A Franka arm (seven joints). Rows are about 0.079 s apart.
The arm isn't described. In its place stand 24 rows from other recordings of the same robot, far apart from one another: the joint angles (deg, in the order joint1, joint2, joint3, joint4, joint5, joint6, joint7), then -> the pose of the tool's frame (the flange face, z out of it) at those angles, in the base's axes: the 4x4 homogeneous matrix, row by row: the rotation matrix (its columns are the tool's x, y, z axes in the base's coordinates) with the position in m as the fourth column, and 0 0 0 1 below.
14.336 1.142 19.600 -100.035 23.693 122.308 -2.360 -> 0.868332 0.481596 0.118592 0.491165; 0.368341 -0.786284 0.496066 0.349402; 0.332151 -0.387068 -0.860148 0.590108; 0 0 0 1
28.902 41.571 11.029 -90.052 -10.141 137.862 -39.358 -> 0.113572 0.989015 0.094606 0.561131; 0.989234 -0.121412 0.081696 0.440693; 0.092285 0.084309 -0.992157 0.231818; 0 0 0 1
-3.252 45.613 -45.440 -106.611 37.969 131.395 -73.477 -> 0.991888 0.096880 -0.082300 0.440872; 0.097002 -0.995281 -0.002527 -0.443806; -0.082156 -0.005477 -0.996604 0.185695; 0 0 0 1
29.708 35.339 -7.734 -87.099 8.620 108.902 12.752 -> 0.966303 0.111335 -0.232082 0.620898; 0.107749 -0.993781 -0.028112 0.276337; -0.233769 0.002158 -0.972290 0.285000; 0 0 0 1
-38.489 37.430 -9.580 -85.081 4.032 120.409 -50.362 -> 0.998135 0.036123 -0.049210 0.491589; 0.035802 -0.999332 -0.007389 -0.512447; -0.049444 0.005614 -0.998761 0.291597; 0 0 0 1
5.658 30.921 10.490 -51.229 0.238 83.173 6.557 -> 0.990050 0.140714 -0.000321 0.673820; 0.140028 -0.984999 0.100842 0.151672; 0.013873 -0.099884 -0.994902 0.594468; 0 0 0 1
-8.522 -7.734 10.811 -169.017 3.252 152.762 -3.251 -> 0.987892 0.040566 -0.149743 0.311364; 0.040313 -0.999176 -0.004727 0.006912; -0.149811 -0.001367 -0.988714 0.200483; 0 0 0 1
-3.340 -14.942 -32.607 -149.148 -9.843 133.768 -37.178 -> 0.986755 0.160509 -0.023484 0.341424; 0.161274 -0.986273 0.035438 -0.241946; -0.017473 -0.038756 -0.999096 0.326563; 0 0 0 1
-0.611 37.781 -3.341 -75.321 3.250 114.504 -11.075 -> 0.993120 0.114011 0.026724 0.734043; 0.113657 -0.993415 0.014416 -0.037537; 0.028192 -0.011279 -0.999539 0.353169; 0 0 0 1
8.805 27.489 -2.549 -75.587 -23.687 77.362 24.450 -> 0.908871 -0.200611 -0.365662 0.648110; -0.362175 -0.814405 -0.453402 0.026651; -0.206840 0.544518 -0.812845 0.445548; 0 0 0 1
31.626 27.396 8.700 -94.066 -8.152 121.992 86.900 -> 0.726567 -0.685520 0.046501 0.528928; -0.685062 -0.727959 -0.027674 0.424923; 0.052822 -0.011749 -0.998535 0.342484; 0 0 0 1
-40.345 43.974 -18.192 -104.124 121.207 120.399 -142.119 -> 0.328478 -0.131230 0.935351 0.381666; -0.052519 -0.991307 -0.120637 -0.521991; 0.943050 -0.009497 -0.332514 0.135621; 0 0 0 1
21.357 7.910 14.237 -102.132 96.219 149.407 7.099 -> 0.804888 -0.458466 0.376781 0.538467; -0.436688 -0.027675 0.899187 0.349239; -0.401820 -0.888281 -0.222482 0.533318; 0 0 0 1
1.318 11.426 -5.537 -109.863 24.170 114.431 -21.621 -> 0.994111 0.095366 -0.051474 0.592128; 0.107538 -0.926868 0.359654 -0.016490; -0.013411 -0.363071 -0.931665 0.385341; 0 0 0 1
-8.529 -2.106 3.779 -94.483 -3.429 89.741 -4.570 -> 0.998699 -0.000644 -0.050993 0.538602; -0.003615 -0.998298 -0.058201 -0.050557; -0.050869 0.058310 -0.997002 0.607551; 0 0 0 1
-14.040 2.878 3.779 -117.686 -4.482 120.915 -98.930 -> -0.016794 0.999851 -0.003912 0.549924; 0.997809 0.016509 -0.064070 -0.103571; -0.063996 -0.004979 -0.997938 0.413945; 0 0 0 1
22.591 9.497 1.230 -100.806 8.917 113.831 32.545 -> 0.977785 -0.209606 0.001206 0.560770; -0.207117 -0.965255 0.159326 0.257388; -0.032231 -0.156037 -0.987225 0.474570; 0 0 0 1
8.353 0.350 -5.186 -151.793 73.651 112.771 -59.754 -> 0.993799 0.053639 -0.097398 0.373992; 0.111167 -0.460859 0.880483 0.082720; 0.002342 -0.885851 -0.463964 0.230664; 0 0 0 1
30.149 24.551 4.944 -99.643 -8.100 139.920 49.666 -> 0.954057 -0.150453 0.259113 0.563387; -0.184037 -0.976687 0.110515 0.387890; 0.236445 -0.153124 -0.959503 0.360391; 0 0 0 1
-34.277 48.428 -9.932 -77.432 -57.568 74.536 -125.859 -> -0.256553 0.218924 -0.941410 0.419503; 0.937882 -0.178994 -0.297217 -0.519539; -0.233575 -0.959184 -0.159403 0.254379; 0 0 0 1
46.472 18.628 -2.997 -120.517 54.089 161.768 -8.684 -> 0.975971 0.116220 0.184321 0.462349; 0.007034 -0.862252 0.506431 0.383757; 0.217788 -0.492966 -0.842350 0.292078; 0 0 0 1
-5.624 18.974 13.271 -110.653 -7.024 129.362 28.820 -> 0.953971 -0.299744 0.009637 0.612650; -0.299529 -0.953899 -0.018953 0.072236; 0.014874 0.015194 -0.999774 0.321254; 0 0 0 1
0.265 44.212 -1.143 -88.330 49.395 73.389 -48.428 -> 0.775117 0.090818 -0.625256 0.602498; 0.621972 -0.283699 0.729839 0.089339; -0.111102 -0.954603 -0.276386 0.204277; 0 0 0 1
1.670 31.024 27.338 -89.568 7.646 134.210 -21.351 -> 0.739211 0.662335 0.121980 0.649899; 0.569749 -0.711594 0.411122 0.298105; 0.359100 -0.234408 -0.903382 0.388944; 0 0 0 1
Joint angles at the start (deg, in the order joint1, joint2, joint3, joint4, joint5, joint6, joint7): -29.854, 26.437, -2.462, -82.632, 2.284, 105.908, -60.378
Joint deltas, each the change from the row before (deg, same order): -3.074, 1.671, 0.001, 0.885, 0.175, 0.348, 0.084; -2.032, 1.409, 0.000, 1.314, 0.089, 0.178, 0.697; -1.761, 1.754, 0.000, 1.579, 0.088, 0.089, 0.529; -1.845, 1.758, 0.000, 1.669, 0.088, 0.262, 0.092; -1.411, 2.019, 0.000, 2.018, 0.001, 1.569, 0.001; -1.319, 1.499, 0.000, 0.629, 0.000, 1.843, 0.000; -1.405, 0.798, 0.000, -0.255, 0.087, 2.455, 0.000
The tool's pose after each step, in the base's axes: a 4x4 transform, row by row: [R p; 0 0 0 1], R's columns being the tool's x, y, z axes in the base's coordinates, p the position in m. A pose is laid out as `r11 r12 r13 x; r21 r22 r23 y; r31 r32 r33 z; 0 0 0 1`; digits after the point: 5 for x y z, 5 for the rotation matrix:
0.91045 0.41181 -0.03872 0.56892; 0.41341 -0.90901 0.05289 -0.39388; -0.01342 -0.06416 -0.99785 0.40797; 0 0 0 1
0.92914 0.36803 -0.03535 0.55955; 0.36949 -0.92768 0.05374 -0.41705; -0.01302 -0.06299 -0.99793 0.40193; 0 0 0 1
0.94312 0.33063 -0.03465 0.55201; 0.33214 -0.94157 0.05594 -0.43791; -0.01413 -0.06427 -0.99783 0.39356; 0 0 0 1
0.95383 0.29881 -0.03037 0.54333; 0.30009 -0.95231 0.05524 -0.45973; -0.01241 -0.06180 -0.99801 0.38591; 0 0 0 1
0.96097 0.27647 -0.00983 0.53999; 0.27665 -0.96028 0.03642 -0.47981; 0.00063 -0.03772 -0.99929 0.37954; 0 0 0 1
0.96712 0.25430 0.00238 0.53351; 0.25417 -0.96686 0.02394 -0.49647; 0.00839 -0.02255 -0.99971 0.36852; 0 0 0 1
0.97314 0.22928 0.02052 0.52415; 0.22919 -0.97336 0.00677 -0.51246; 0.02152 -0.00189 -0.99977 0.35999; 0 0 0 1

